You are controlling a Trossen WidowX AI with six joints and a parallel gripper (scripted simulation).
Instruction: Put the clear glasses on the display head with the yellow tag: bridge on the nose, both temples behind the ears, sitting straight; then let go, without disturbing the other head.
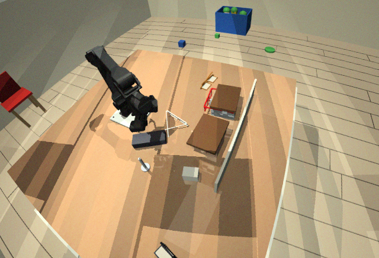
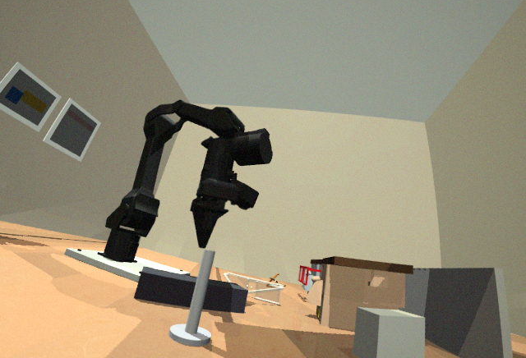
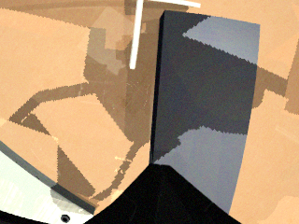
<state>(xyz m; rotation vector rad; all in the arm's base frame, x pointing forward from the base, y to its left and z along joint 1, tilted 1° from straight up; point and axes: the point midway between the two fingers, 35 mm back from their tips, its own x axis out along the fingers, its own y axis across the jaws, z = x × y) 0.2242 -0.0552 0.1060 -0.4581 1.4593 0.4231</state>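
Now: gripper tip 70 mm above the dark case, 30 mm to the left of it and 10 mm short of it. Round my gripper tip: white block 280 mm ahead, 90 mm to the right, 60 mm below; round white base 150 mm to the right, 80 mm ahead, 60 mm below; long white panel 370 mm ahead, 190 mm to the left, 30 mm below.
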